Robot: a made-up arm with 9 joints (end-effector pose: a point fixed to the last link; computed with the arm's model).
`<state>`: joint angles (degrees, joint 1 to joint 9).
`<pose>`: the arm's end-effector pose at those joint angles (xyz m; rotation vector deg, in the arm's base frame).
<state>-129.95 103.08 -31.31 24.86 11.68 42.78 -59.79 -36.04 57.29</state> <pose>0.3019 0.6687 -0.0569 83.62 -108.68 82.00</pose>
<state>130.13 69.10 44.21 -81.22 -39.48 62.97 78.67 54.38 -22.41</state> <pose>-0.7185 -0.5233 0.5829 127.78 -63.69 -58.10</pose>
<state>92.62 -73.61 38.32 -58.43 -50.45 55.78 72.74 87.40 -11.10</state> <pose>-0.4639 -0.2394 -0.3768 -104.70 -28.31 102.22</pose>
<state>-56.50 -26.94 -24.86 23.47 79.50 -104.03 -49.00 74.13 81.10</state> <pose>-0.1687 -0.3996 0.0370 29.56 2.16 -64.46</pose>
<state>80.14 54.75 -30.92 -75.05 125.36 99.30 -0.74 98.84 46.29</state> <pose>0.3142 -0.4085 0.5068 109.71 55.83 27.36</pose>
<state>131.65 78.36 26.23 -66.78 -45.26 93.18 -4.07 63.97 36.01</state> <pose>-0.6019 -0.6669 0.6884 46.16 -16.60 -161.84</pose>
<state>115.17 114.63 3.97 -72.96 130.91 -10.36 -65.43 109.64 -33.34</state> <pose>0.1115 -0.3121 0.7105 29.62 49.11 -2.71</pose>
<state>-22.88 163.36 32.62 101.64 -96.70 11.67 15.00 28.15 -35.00</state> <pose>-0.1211 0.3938 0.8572 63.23 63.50 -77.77</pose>
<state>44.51 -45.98 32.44 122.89 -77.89 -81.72 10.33 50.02 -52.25</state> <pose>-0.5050 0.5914 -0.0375 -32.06 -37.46 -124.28</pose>
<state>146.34 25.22 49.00 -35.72 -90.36 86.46 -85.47 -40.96 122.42</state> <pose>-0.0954 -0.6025 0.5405 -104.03 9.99 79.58</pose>
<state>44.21 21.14 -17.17 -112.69 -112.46 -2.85 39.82 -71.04 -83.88</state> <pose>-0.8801 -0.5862 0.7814 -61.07 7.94 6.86</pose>
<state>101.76 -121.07 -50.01 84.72 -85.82 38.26 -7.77 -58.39 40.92</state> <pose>-0.0800 -0.4903 0.2884 -6.55 -163.69 -73.31</pose>
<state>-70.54 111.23 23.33 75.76 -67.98 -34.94 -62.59 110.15 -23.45</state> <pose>0.0704 0.2514 0.7810 -11.31 55.39 -24.00</pose>
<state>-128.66 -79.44 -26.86 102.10 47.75 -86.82 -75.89 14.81 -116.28</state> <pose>-0.7147 -0.5263 0.3018 75.51 -79.74 -20.19</pose>
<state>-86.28 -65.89 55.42 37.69 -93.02 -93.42 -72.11 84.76 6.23</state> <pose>0.3720 0.0464 0.3012 -49.64 60.15 72.80</pose>
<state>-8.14 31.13 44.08 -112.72 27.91 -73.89 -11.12 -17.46 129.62</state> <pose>-0.7865 0.2550 0.5025 -12.63 -121.16 -49.68</pose>
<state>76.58 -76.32 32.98 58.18 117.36 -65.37 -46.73 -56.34 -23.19</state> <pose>-0.5253 0.4722 0.4740 -63.56 -32.73 19.35</pose>
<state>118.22 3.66 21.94 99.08 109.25 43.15 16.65 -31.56 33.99</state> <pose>-1.0411 0.3553 0.3470 114.50 26.26 -24.03</pose>
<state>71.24 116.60 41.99 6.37 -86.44 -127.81 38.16 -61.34 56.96</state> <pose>0.2624 -0.1054 0.5785 39.74 97.20 56.67</pose>
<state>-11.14 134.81 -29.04 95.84 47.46 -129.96 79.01 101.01 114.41</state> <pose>-0.9051 0.1114 0.7115 -92.87 148.62 -40.23</pose>
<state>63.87 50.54 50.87 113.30 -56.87 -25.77 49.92 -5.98 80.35</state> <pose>-0.3881 -0.6354 -0.1027 -76.21 -2.79 87.27</pose>
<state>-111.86 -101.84 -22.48 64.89 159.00 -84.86 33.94 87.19 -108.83</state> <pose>-0.3585 0.1633 -0.2786 94.35 -101.88 57.84</pose>
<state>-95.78 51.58 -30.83 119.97 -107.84 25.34 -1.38 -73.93 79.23</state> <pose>-0.4381 -0.2347 0.3704 33.65 -147.01 -97.50</pose>
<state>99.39 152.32 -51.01 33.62 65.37 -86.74 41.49 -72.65 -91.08</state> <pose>-0.3432 -0.2457 0.0387 38.81 26.01 -43.91</pose>
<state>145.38 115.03 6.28 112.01 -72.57 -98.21 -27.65 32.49 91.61</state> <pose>-0.4328 0.1375 -0.2754 -54.02 22.78 86.94</pose>
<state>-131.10 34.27 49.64 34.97 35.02 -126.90 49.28 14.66 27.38</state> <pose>0.0154 0.5048 0.4250 106.49 45.67 60.52</pose>
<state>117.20 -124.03 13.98 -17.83 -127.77 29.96 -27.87 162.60 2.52</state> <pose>-0.0712 0.0141 -0.1267 41.49 68.91 -17.85</pose>
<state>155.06 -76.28 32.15 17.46 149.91 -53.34 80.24 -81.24 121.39</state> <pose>0.3203 -0.2035 0.1699 21.14 31.98 166.35</pose>
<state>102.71 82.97 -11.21 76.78 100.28 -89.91 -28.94 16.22 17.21</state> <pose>-0.6978 -0.2229 -0.1883 91.34 60.19 -63.57</pose>
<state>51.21 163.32 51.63 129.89 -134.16 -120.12 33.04 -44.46 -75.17</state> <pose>-0.5537 -0.4989 0.8331 81.97 -134.59 32.42</pose>
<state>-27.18 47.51 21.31 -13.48 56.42 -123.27 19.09 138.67 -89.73</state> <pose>0.3851 0.1682 0.6384 16.82 117.09 134.49</pose>
